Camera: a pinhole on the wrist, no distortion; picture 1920 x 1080 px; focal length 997.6 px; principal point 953.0 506.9 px. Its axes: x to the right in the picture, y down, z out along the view. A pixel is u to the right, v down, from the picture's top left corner.
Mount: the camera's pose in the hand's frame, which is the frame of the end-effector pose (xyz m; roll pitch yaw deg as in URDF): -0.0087 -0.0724 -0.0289 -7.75 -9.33 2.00
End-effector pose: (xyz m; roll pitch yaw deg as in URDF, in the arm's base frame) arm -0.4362 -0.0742 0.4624 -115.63 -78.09 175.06
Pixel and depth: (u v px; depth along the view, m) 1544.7 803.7 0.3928
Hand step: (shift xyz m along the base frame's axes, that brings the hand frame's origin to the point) -0.3062 -0.2707 0.0986
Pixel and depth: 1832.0 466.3 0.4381
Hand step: -0.2765 -0.4051 0.2557
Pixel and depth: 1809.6 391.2 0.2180
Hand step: -0.0848 -0.2172 0.1294
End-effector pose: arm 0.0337 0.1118 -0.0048 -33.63 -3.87 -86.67
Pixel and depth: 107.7 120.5 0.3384
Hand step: -0.0104 0.3666 0.2965
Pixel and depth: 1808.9 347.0 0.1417
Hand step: 0.0175 -0.0768 0.1559
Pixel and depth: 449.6 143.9 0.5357
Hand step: 0.0698 0.3997 0.4855
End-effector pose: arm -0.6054 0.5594 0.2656 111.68 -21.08 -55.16
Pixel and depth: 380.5 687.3 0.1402
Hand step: -0.1067 0.0247 -0.0994
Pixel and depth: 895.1 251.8 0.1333
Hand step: -0.0480 -0.0436 -0.1271
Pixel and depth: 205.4 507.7 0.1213
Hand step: -0.0851 0.0389 -0.1202
